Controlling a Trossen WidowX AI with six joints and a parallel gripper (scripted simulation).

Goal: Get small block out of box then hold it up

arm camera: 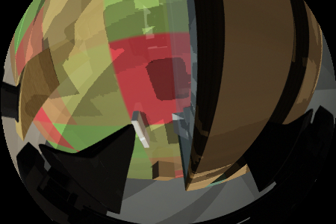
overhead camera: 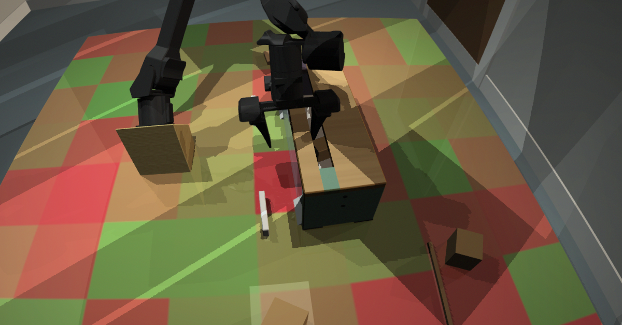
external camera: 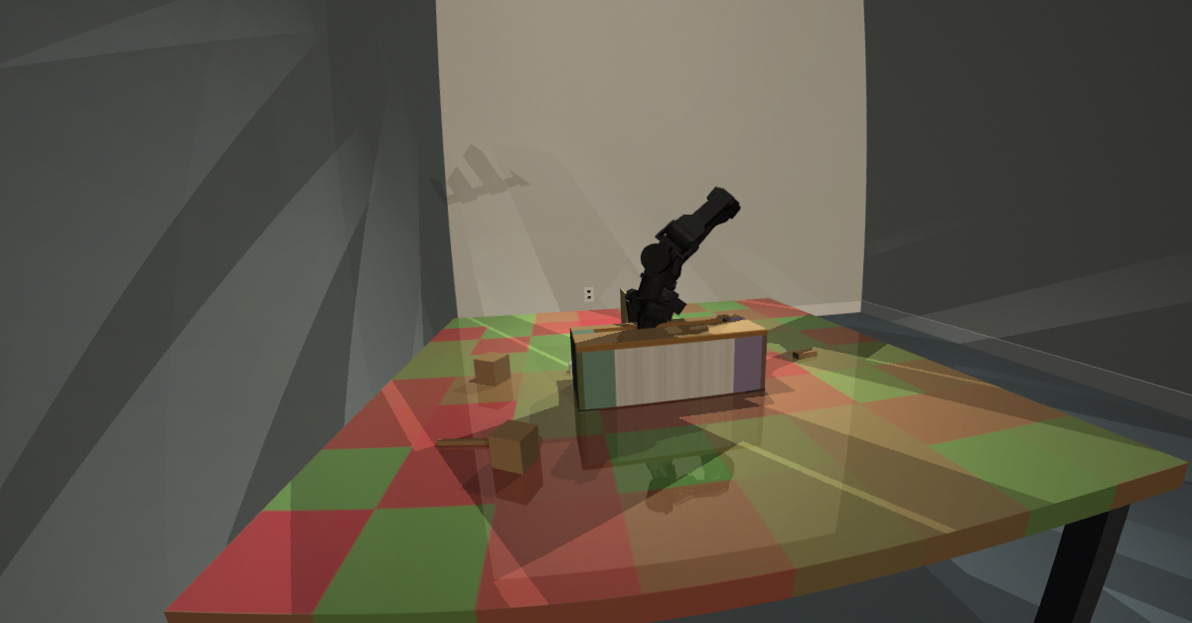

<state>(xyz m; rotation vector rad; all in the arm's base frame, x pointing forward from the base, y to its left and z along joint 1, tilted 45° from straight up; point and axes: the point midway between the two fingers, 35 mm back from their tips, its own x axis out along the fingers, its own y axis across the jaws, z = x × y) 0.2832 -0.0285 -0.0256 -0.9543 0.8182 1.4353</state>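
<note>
My gripper tip is 6 cm short of the tan block and 1 cm to the left of it. From my gripper tip the other things lie so: thin stick (28 cm to the right, 26 cm ahead, 8 cm below).
</note>
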